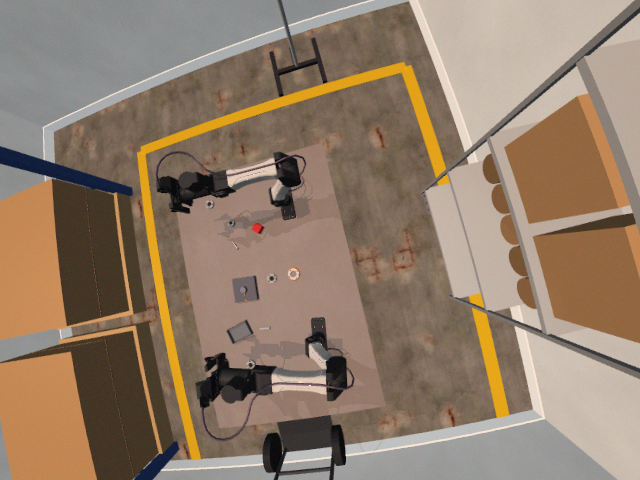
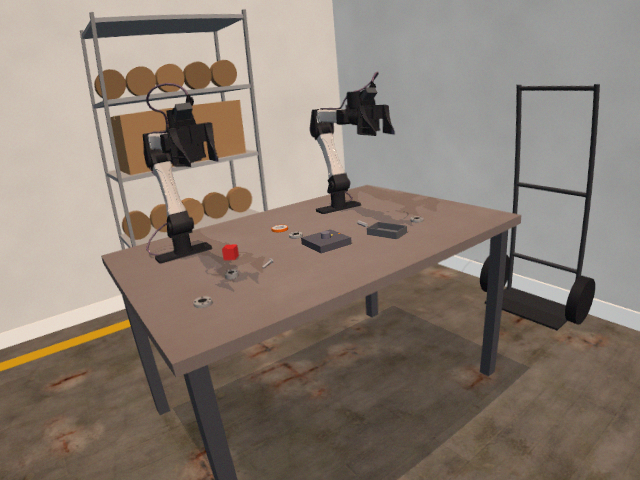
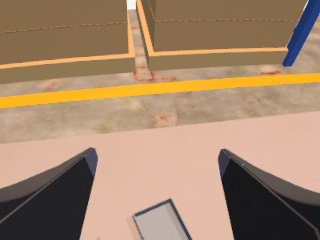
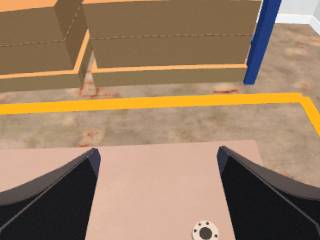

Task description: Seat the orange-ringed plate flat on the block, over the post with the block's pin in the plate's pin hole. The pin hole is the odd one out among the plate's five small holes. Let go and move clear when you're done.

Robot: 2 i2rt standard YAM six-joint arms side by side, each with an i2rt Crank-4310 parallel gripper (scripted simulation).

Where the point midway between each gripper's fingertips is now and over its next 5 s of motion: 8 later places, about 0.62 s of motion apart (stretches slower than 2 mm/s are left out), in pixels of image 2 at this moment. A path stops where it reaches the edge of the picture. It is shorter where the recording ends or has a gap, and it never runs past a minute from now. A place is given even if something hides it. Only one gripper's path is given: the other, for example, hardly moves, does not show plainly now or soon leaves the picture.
My left gripper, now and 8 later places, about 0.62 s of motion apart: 385,133; 361,158; 333,180; 305,198; 283,211; 275,216; 276,217; 277,223; 279,229
